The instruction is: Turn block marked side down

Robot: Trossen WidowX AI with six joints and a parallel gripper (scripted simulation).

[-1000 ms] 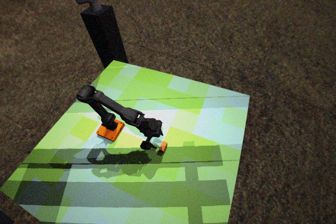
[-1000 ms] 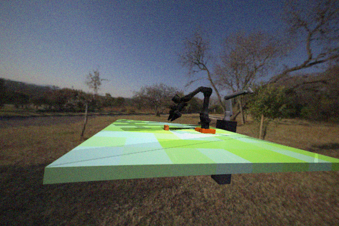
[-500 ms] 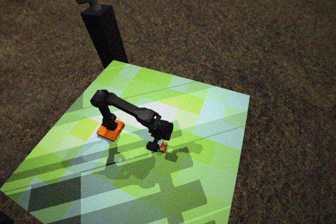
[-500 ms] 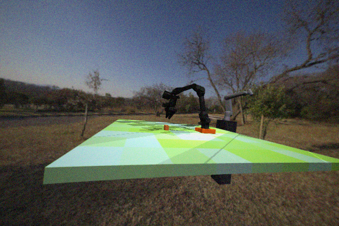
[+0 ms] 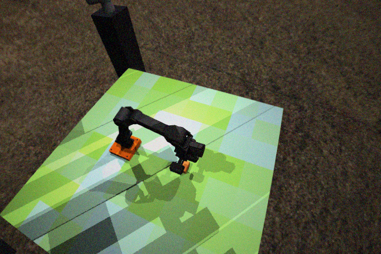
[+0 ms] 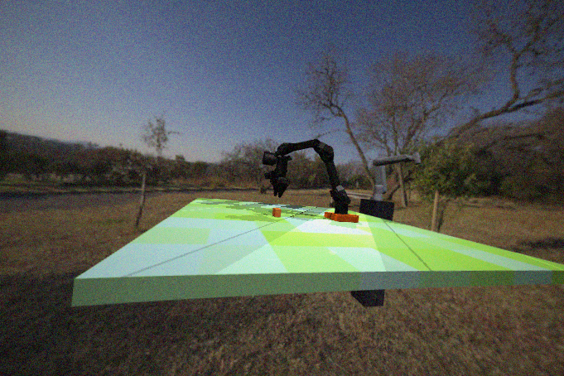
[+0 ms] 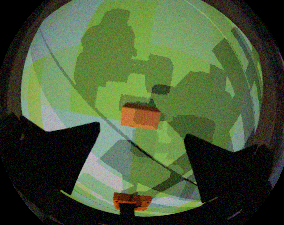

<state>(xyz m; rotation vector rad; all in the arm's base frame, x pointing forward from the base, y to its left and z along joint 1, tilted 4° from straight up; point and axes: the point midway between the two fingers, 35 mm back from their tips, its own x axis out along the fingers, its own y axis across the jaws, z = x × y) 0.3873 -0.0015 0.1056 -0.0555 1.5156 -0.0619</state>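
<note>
Now: gripper tip 10 mm past the orange block and 80 mm above it.
</note>
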